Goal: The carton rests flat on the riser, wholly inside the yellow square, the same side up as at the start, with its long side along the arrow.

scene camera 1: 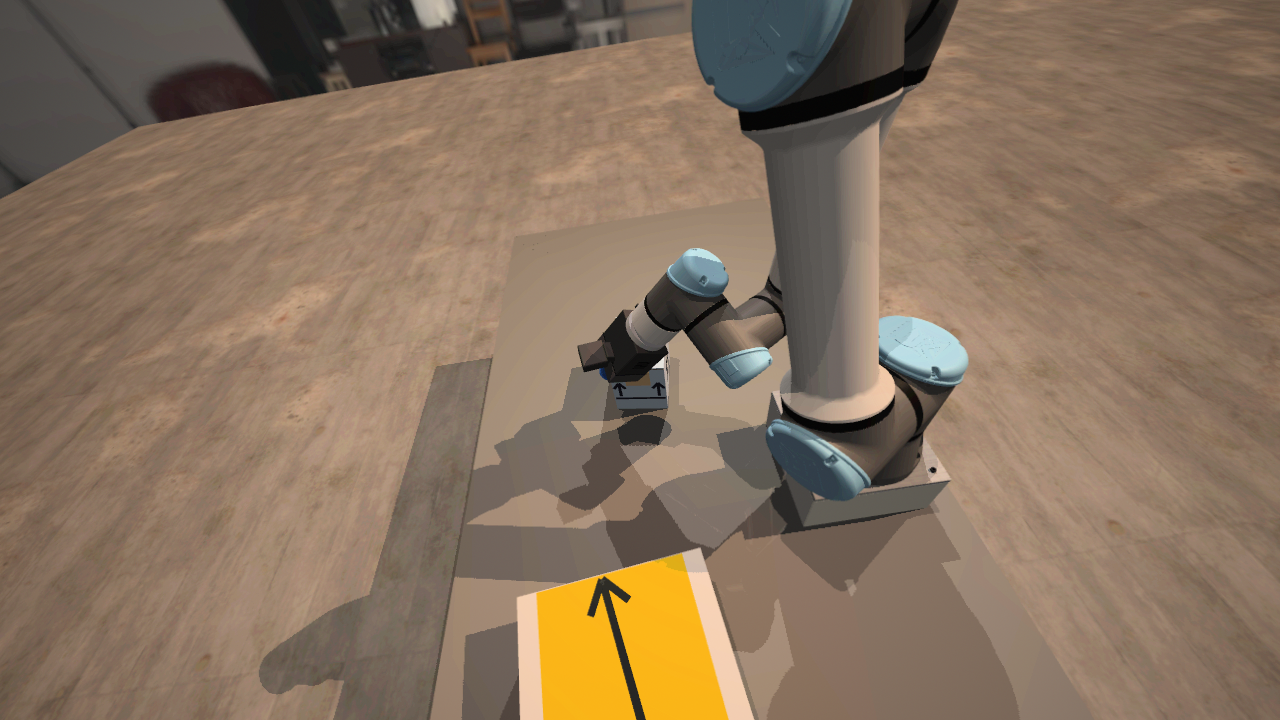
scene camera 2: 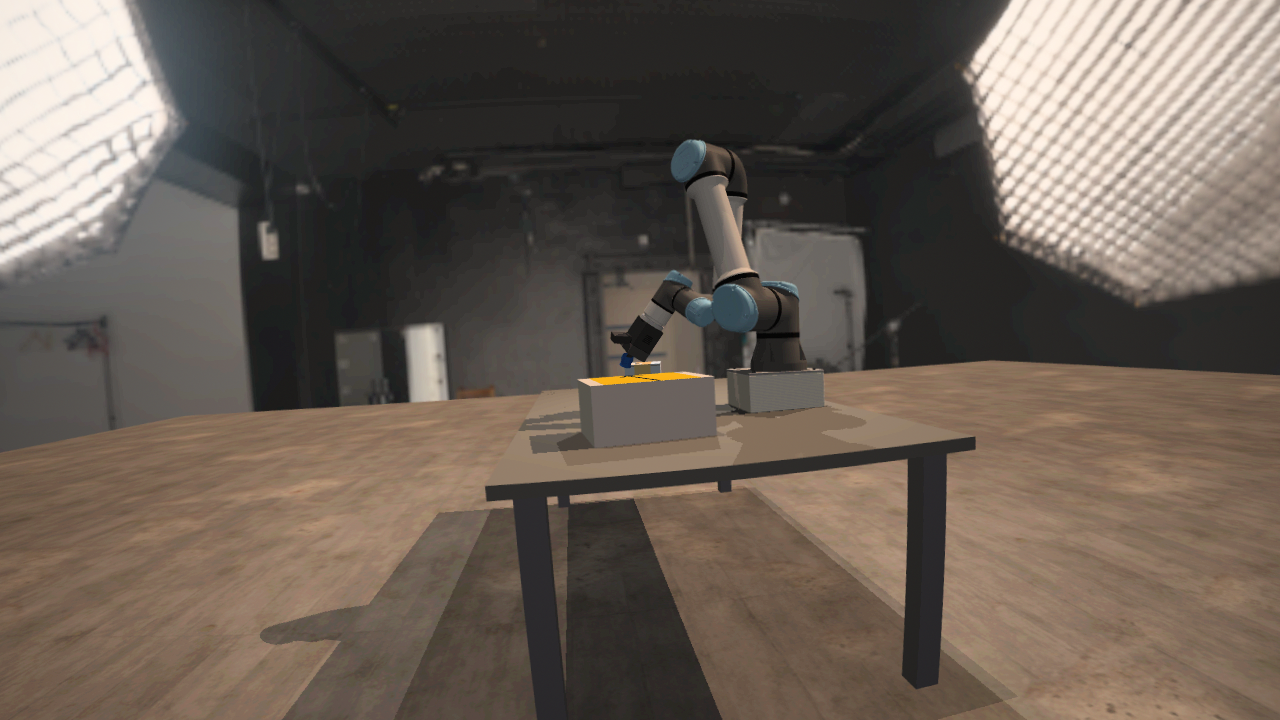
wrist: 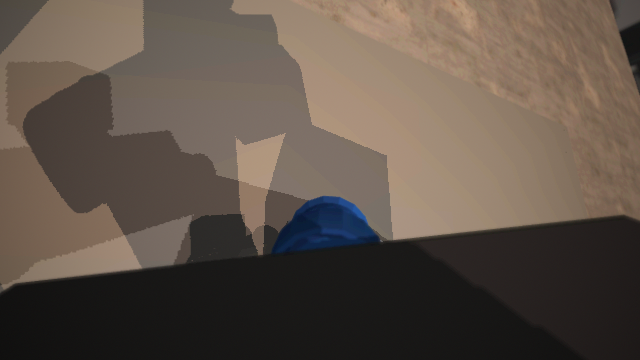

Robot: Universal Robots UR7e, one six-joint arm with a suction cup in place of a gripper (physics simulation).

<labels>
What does the riser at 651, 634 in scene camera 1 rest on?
The table.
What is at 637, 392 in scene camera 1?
A carton.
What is my suction cup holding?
A carton.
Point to my suction cup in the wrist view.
334, 215
</labels>
